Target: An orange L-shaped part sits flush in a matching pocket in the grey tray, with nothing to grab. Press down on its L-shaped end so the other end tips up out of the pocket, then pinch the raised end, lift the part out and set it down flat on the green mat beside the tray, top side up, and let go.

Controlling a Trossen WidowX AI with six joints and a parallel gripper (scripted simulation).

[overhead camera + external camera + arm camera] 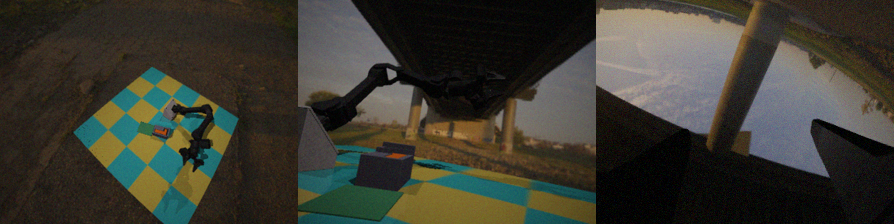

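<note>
The orange L-shaped part is 25 cm behind my gripper tip, 28 cm to the right of it and 29 cm below it. The rest, counted from my gripper tip: green mat: 22 cm behind, 44 cm to the right, 35 cm below.
</note>
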